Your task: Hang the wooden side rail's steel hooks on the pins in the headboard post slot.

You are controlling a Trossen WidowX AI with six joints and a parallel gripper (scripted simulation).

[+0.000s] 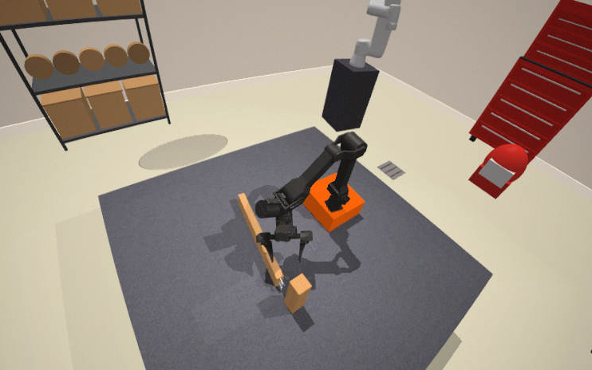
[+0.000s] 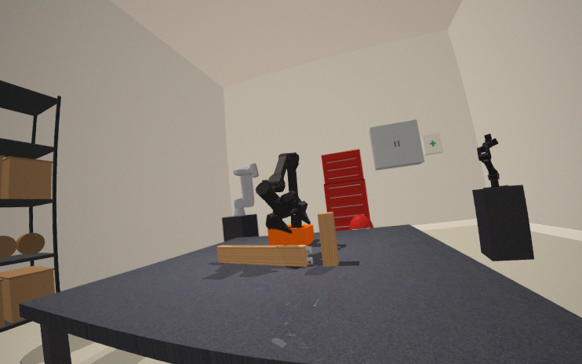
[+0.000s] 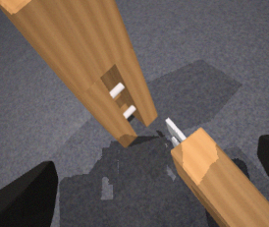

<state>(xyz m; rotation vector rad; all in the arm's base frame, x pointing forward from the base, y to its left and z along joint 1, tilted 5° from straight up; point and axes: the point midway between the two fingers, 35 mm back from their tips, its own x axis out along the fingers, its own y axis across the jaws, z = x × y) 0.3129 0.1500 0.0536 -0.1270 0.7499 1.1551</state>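
My gripper tip is now 10 cm to the right of the upright headboard post and 4 cm above it.
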